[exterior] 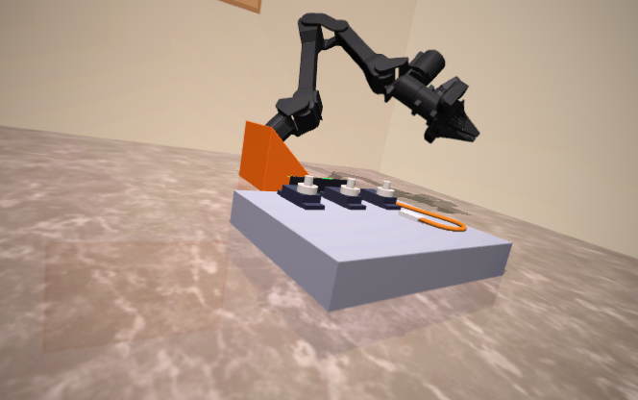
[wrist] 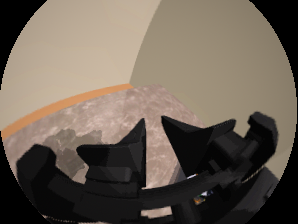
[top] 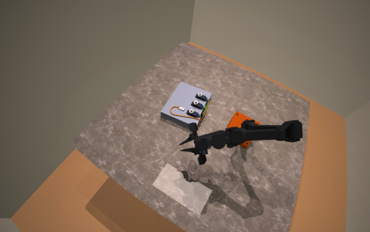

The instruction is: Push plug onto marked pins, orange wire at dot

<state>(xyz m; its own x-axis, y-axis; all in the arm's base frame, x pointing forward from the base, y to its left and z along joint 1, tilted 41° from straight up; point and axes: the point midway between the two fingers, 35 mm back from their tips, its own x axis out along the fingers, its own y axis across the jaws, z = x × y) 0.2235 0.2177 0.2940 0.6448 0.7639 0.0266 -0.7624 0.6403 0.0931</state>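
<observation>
Now: the green band 5 cm ahead of my gripper tip, 36 cm to the right of it and 11 cm below it. From my gripper tip the other things lie so: grey printed holder 21 cm ahead, 34 cm to the right, 16 cm below.
</observation>
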